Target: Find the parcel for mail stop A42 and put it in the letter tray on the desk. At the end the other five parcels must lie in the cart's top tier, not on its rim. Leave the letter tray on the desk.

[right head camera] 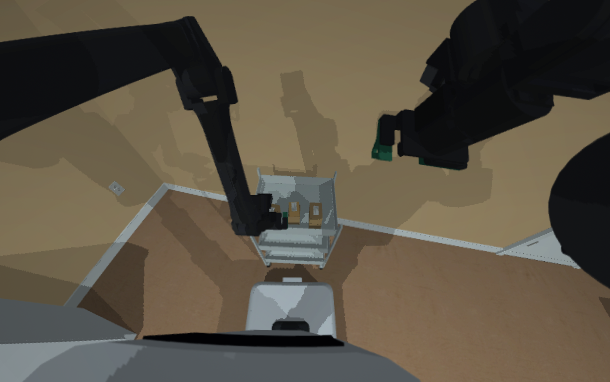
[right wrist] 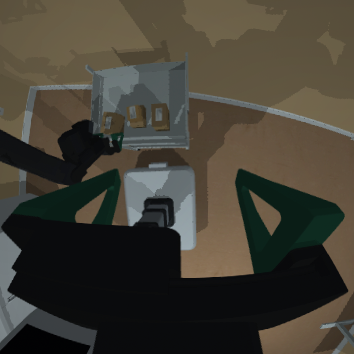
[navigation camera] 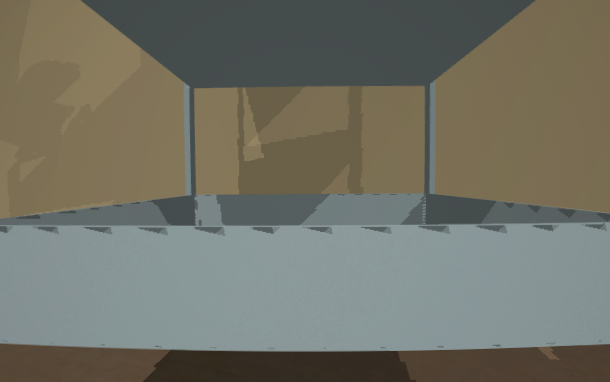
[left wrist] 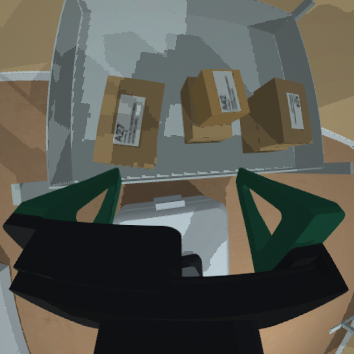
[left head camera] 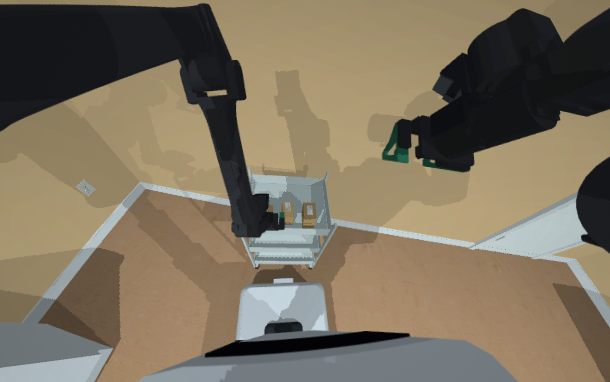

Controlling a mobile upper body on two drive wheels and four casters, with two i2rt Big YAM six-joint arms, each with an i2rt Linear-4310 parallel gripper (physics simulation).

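Places are measured from the left arm's base along level axes (x left, y back, z up), in metres.
Where they show: left gripper, fingertip midpoint: (right head camera: 276,218) (right wrist: 112,133) (left wrist: 178,174); right gripper, fingertip midpoint: (right head camera: 396,157) (right wrist: 177,175) (left head camera: 403,159).
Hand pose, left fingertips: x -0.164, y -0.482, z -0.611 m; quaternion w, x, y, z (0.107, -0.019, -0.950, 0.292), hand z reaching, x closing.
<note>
After its pixels a point has its place.
The cart's top tier (left head camera: 289,186) {y -0.780, x -0.252, z -0.748 m} (right head camera: 298,186) {y -0.780, x -0.254, z -0.748 m} (left wrist: 125,25) {y -0.760, x -0.119, z -0.747 m} (right wrist: 167,82) {y -0.729, x -0.373, z -0.747 m} holds parcels. A small parcel (left head camera: 288,214) {y -0.543, x -0.240, z -0.673 m} (right head camera: 294,214) {y -0.542, x -0.239, z -0.675 m} (left wrist: 207,102) {y -0.556, x -0.212, z -0.651 m} (right wrist: 136,117) {y -0.546, x -0.253, z -0.648 m} in the middle has a label that appears to read A42 and rests on another box. Left of it in the left wrist view lies the A27 parcel (left wrist: 107,125) {y -0.535, x -0.105, z -0.647 m}. Right of it, a parcel (left wrist: 272,110) {y -0.554, x -0.313, z -0.661 m} with a partly legible label rests on another box. My left gripper (left wrist: 178,174) {y -0.482, x -0.164, z -0.611 m} is open and empty, above the tier's near edge. My right gripper (right wrist: 177,175) {y -0.354, x -0.445, z -0.132 m} is open and empty, high and far right of the cart. The letter tray is not identifiable.
The cart's lower tiers (left head camera: 285,246) {y -0.508, x -0.235, z -1.013 m} stand below, and its pale front side (navigation camera: 300,285) {y -0.471, x -0.226, z -1.242 m} fills the lower navigation view. My white base (left head camera: 257,305) {y -0.198, x -0.072, z -1.150 m} stands in front of the cart. Behind it is a tan wall (left head camera: 345,100) {y -0.916, x -0.489, z -0.269 m}; a white door (left head camera: 540,230) {y -0.500, x -2.393, z -0.917 m} shows at the right.
</note>
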